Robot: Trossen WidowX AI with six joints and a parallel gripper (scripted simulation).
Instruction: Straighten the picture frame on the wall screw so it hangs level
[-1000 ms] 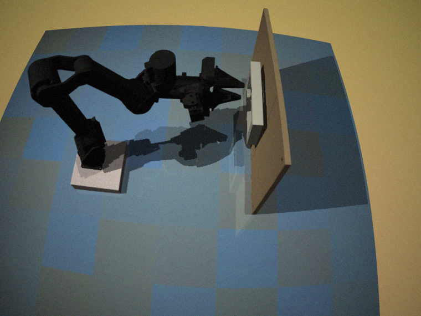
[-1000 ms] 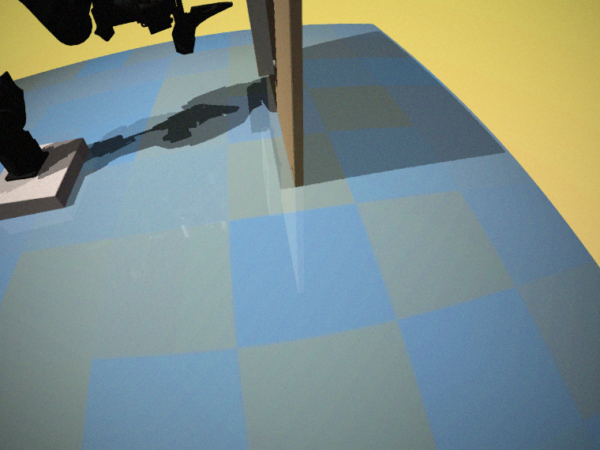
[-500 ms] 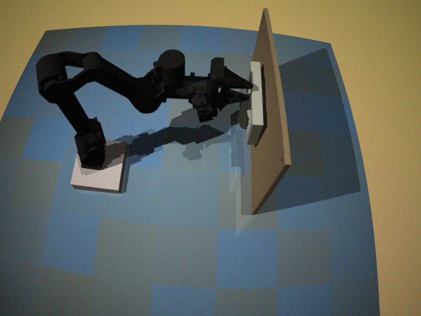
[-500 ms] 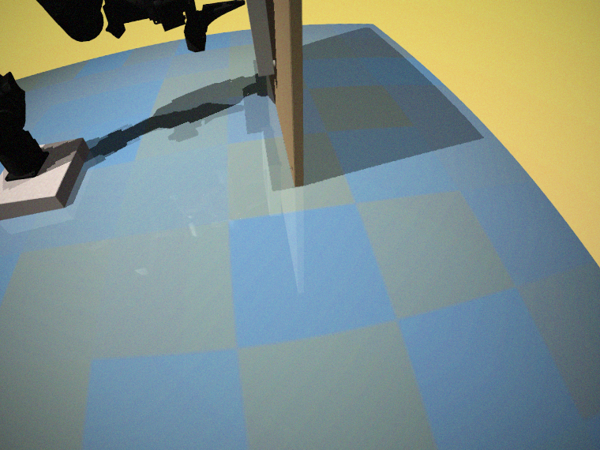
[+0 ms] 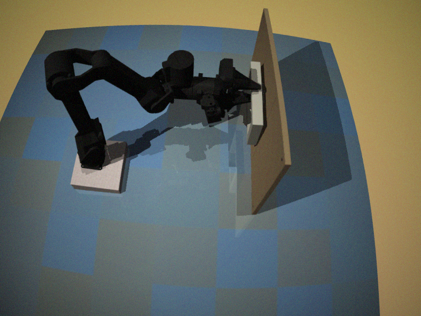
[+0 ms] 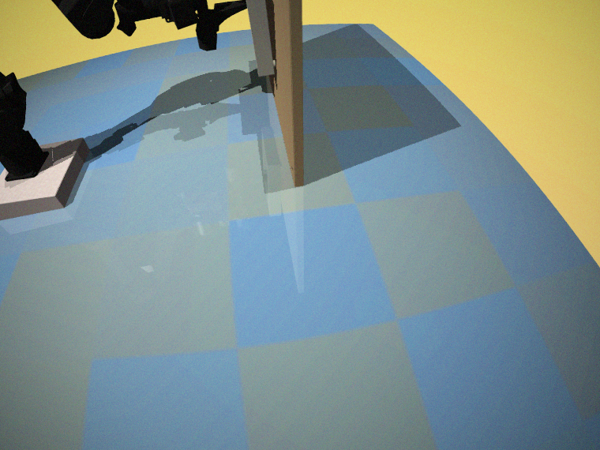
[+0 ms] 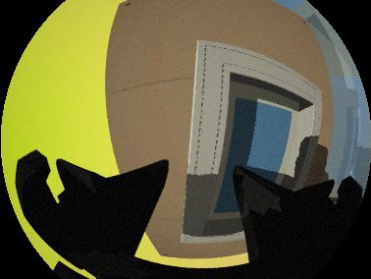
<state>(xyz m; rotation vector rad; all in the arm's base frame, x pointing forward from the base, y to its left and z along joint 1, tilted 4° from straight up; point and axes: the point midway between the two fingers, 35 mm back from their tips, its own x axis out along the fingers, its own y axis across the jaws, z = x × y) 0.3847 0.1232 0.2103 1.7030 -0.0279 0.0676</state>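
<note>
Now: gripper tip 5 cm above the picture frame, 1 cm to the right of it and 1 cm short of it. The rest, counted from my gripper tip: brown wall board: 6 cm below, 2 cm ahead, 1 cm to the left.
</note>
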